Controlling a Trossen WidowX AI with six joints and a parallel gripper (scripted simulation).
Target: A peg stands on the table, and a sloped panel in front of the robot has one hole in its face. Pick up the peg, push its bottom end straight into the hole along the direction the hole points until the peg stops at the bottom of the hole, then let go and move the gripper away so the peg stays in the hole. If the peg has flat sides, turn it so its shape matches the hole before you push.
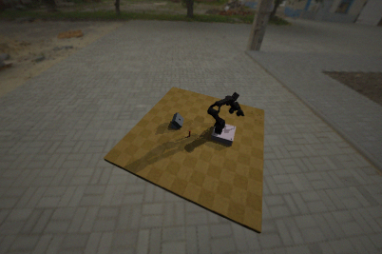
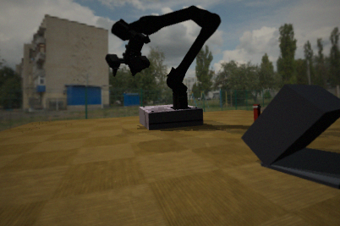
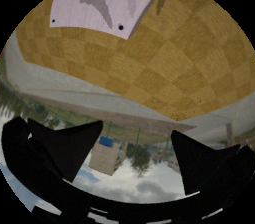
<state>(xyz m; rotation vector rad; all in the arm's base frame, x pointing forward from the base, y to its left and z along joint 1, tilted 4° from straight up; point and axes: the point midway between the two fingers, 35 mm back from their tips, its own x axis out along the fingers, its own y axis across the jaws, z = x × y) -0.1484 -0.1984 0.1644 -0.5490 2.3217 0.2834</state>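
Right now my gripper tip is 410 mm short of the red peg, 350 mm to the right of it and 150 mm above it. From my gripper tip the other things lie so: dark sloped panel: 600 mm ahead, 260 mm to the left, 150 mm below; then flat panel foot: 620 mm ahead, 270 mm to the left, 210 mm below.
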